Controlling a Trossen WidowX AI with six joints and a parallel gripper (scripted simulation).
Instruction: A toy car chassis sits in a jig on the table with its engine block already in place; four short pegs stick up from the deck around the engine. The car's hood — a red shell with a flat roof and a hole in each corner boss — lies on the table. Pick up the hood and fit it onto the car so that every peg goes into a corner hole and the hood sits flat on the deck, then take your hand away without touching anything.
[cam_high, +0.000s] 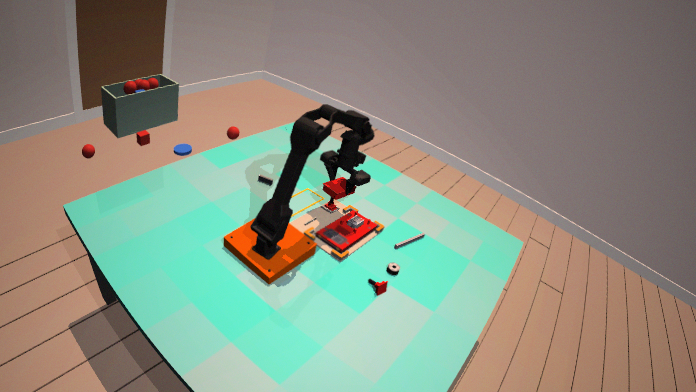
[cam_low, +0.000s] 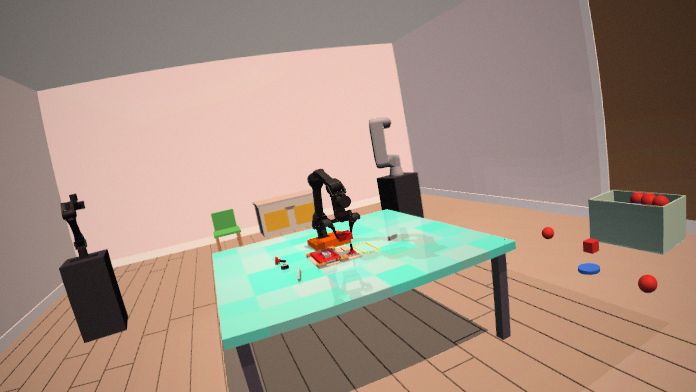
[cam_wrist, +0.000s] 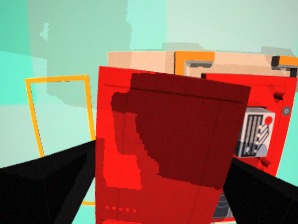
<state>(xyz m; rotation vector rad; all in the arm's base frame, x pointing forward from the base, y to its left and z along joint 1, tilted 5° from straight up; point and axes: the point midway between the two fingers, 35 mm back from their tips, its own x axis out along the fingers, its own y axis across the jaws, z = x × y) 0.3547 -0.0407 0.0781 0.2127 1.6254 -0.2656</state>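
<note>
My gripper tip is 30 mm past the grey engine block, 90 mm to the left of it and 80 mm above it. The rest, counted from my gripper tip: dark rod (40 mm ahead, 290 mm to the right, 100 mm below); then wheel (140 mm behind, 290 mm to the right, 100 mm below); then red hood (10 mm above).
</note>
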